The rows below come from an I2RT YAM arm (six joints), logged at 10 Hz.
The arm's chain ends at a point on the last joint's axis. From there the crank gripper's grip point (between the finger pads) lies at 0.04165 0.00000 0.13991 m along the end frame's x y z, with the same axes.
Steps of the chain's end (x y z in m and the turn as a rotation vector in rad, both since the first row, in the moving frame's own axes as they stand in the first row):
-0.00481 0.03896 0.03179 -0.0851 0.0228 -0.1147
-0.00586 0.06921 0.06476 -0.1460 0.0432 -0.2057
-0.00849 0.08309 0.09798 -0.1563 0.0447 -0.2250
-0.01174 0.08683 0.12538 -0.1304 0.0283 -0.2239
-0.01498 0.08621 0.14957 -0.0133 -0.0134 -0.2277
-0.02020 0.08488 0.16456 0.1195 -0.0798 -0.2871
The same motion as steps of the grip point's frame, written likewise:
-0.00123 0.04584 0.03050 -0.0851 0.0228 -0.1147
0.00129 0.08019 0.06199 -0.1460 0.0432 -0.2057
-0.00096 0.09458 0.09503 -0.1563 0.0447 -0.2250
-0.00685 0.09513 0.12358 -0.1304 0.0283 -0.2239
-0.01771 0.07887 0.15016 -0.0133 -0.0134 -0.2277
-0.03539 0.05809 0.16569 0.1195 -0.0798 -0.2871

